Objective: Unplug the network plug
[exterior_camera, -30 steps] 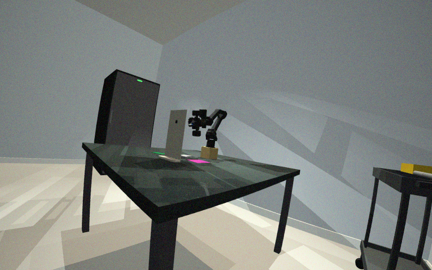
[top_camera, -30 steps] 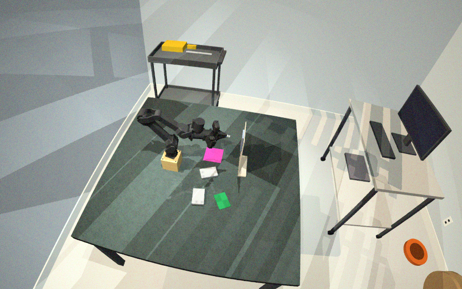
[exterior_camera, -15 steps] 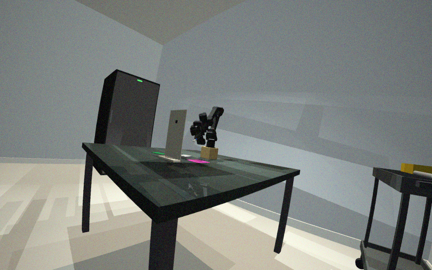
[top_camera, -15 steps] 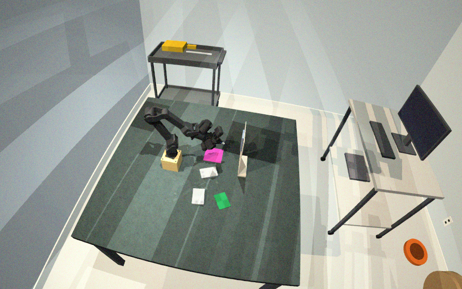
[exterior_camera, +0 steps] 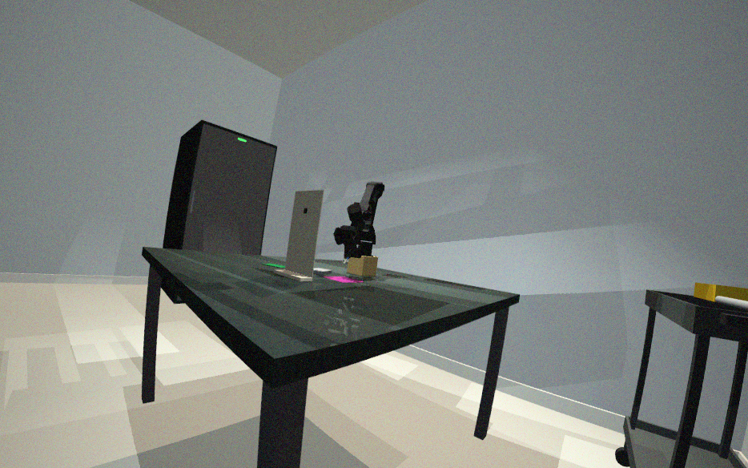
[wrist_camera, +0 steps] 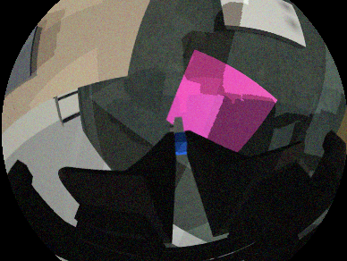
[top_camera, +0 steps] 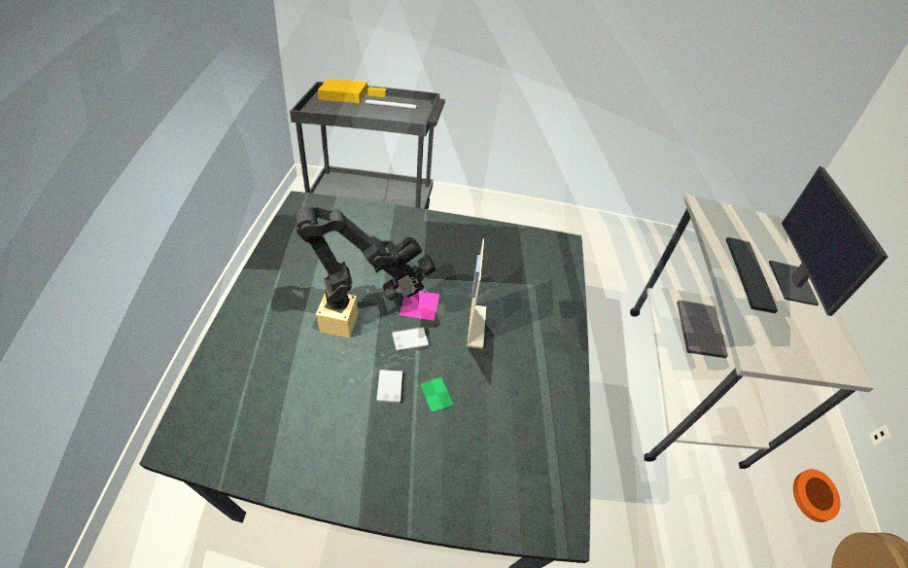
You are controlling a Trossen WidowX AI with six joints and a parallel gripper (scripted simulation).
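The magenta marked square is 80 mm below my gripper tip and 10 mm behind it. From my gripper tip the other things lie so: green patch (320 mm to the right, 160 mm ahead, 80 mm below); beige panel (190 mm ahead, 60 mm above, 30 mm to the right); network plug (right at my gripper tip).
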